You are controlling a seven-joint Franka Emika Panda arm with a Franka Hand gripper.
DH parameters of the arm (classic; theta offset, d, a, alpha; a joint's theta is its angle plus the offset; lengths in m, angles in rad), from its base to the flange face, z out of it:
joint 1: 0 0.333 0 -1.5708
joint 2: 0 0 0 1.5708
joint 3: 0 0.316 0.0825 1.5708
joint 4: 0 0 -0.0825 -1.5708
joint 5: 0 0.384 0 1.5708
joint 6: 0 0 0.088 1.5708
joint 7: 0 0.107 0 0
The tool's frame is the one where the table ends.
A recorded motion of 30 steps. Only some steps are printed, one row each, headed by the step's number.
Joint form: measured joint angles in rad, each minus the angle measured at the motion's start. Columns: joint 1, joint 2, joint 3, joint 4, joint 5, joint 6, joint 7.
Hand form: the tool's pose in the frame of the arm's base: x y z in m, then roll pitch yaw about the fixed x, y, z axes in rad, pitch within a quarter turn. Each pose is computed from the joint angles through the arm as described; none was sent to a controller.
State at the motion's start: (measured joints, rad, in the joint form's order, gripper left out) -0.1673 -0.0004 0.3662 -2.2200 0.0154 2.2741 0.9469
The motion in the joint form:
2: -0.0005 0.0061 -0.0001 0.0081 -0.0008 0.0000 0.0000
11: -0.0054 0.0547 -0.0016 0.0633 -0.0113 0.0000 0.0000
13: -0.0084 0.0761 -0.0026 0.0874 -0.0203 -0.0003 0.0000
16: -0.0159 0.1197 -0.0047 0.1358 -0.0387 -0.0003 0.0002
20: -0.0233 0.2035 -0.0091 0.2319 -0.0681 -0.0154 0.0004
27: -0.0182 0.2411 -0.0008 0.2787 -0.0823 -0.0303 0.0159
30: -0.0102 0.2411 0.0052 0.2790 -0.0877 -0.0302 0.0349
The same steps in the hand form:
2: 0.5238 0.1055 0.3813 -3.0875 -0.0220 -0.7584
11: 0.5413 0.1040 0.3816 -3.0743 -0.0205 -0.7594
13: 0.5490 0.1024 0.3813 -3.0709 -0.0225 -0.7587
16: 0.5645 0.0978 0.3802 -3.0644 -0.0269 -0.7595
20: 0.5926 0.0909 0.3762 -3.0595 -0.0253 -0.7596
27: 0.6033 0.0981 0.3752 -3.0594 -0.0207 -0.7571
30: 0.6020 0.1062 0.3756 -3.0599 -0.0224 -0.7592

